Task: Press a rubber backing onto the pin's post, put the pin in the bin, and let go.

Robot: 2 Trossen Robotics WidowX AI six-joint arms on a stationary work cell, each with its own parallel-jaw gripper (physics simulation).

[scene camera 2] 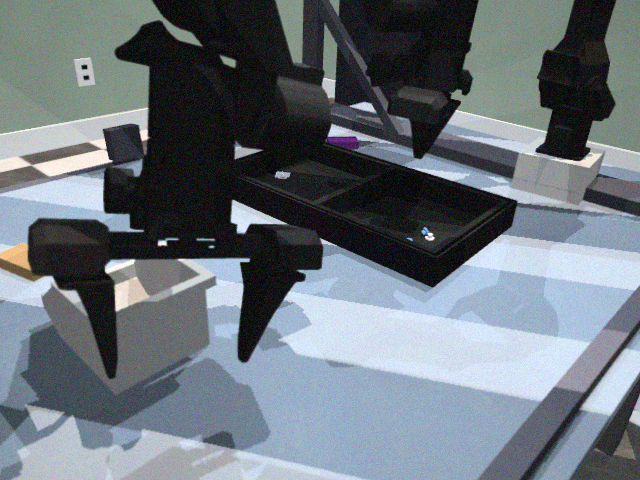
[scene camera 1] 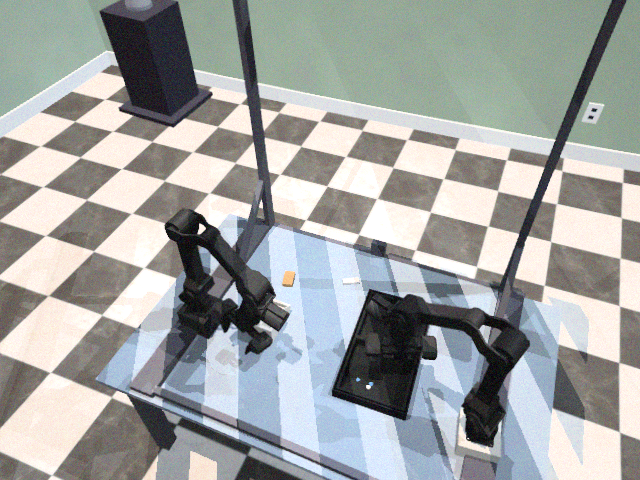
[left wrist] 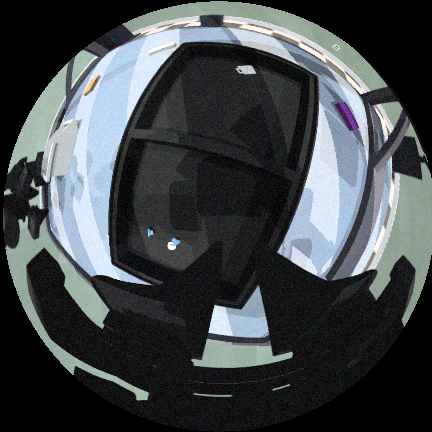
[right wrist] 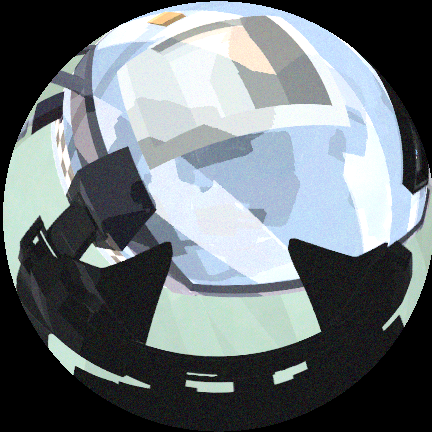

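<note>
The black two-part tray holds a lone small blue piece in one compartment. A second blue piece lies against a small round white piece there; whether they are joined is unclear. A flat whitish piece lies in the other compartment. My left gripper is part open and empty above the tray. My right gripper is wide open and empty by the grey bin.
An orange block lies beyond the bin. A thin white bar lies near the tray's far end. A purple block lies beside the tray.
</note>
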